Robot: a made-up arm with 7 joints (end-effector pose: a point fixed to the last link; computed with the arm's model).
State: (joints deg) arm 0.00 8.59 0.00 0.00 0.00 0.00 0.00
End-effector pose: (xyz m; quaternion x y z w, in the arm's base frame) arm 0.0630 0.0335 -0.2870 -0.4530 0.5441 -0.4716 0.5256
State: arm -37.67 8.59 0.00 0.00 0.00 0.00 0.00
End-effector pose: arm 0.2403 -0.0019 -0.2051 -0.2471 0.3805 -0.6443 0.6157
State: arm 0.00 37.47 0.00 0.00 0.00 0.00 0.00
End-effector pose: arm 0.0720 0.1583 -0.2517 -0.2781 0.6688 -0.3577 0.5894
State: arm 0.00 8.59 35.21 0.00 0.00 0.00 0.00
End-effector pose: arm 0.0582 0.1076 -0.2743 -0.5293 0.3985 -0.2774 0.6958
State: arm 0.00 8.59 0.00 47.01 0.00 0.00 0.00
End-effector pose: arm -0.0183 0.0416 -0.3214 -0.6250 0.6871 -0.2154 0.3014
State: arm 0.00 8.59 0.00 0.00 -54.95 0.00 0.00
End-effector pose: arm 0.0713 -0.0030 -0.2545 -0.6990 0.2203 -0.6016 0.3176
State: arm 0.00 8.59 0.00 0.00 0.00 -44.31 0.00
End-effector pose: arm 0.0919 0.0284 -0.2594 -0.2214 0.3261 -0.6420 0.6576
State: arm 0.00 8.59 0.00 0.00 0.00 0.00 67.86
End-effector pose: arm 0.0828 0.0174 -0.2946 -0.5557 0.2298 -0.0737 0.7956
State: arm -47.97 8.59 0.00 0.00 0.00 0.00 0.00
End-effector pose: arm 0.2754 -0.0156 -0.1647 -0.1852 0.3278 -0.6801 0.6291
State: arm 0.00 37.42 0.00 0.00 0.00 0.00 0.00
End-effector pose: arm 0.0720 0.1581 -0.2518 -0.2784 0.6686 -0.3579 0.5893
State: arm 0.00 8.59 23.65 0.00 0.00 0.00 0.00
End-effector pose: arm 0.0648 0.0840 -0.2796 -0.5094 0.4512 -0.3450 0.6464
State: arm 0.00 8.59 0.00 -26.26 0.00 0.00 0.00
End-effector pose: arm 0.0882 0.0262 -0.2439 -0.3218 0.4228 -0.5829 0.6148
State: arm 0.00 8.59 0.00 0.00 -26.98 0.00 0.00
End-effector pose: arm 0.0660 0.0115 -0.2754 -0.5907 0.3964 -0.5512 0.4359
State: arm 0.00 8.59 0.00 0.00 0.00 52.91 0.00
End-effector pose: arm 0.0155 0.0347 -0.2831 -0.6397 0.6973 -0.1798 0.2688
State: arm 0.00 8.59 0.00 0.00 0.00 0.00 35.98
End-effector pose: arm 0.0710 0.0217 -0.2909 -0.5304 0.3949 -0.2728 0.6988
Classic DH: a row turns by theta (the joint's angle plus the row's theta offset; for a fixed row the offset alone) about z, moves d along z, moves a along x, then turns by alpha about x. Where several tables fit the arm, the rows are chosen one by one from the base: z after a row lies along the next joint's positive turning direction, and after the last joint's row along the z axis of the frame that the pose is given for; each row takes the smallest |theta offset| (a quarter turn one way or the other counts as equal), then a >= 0, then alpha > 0; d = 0 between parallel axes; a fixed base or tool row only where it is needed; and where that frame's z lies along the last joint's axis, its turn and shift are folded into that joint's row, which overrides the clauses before.
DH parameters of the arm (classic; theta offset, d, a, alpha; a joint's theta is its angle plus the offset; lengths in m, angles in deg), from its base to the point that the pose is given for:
base (fixed): -4.07 0.0195 0.0255 -74.51
joint 1: -75.12 0.0184 -0.0334 -90
joint 2: 74 -0.0097 0.0054 90
joint 3: 90 -0.2053 0.0247 -90
joint 4: 90 -0.0036 0.0045 90
joint 5: 0 0.0657 0.006 -90
joint 6: -90 -0.0141 0.0542 90
joint 7: -89.99 -0.0374 0.0075 -75.67
tool (fixed): 0 -0.0234 0 0

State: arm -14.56 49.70 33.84 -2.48 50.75 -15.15 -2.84
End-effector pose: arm 0.1365 0.2567 -0.1080 0.1539 0.5707 0.0315 0.8060
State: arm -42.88 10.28 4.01 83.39 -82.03 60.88 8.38
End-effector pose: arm 0.1851 -0.0213 -0.2153 0.9110 -0.2580 0.1649 0.2763
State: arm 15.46 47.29 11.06 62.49 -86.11 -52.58 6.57
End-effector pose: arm -0.0280 0.2523 -0.2180 -0.5335 0.0559 -0.0169 0.8438
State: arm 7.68 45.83 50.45 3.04 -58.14 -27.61 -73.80
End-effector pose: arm 0.0632 0.2607 -0.1298 0.0248 0.4869 -0.6623 0.5690
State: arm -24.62 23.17 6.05 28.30 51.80 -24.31 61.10
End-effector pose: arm 0.1963 0.1258 -0.2721 -0.0204 0.3003 -0.1867 0.9352
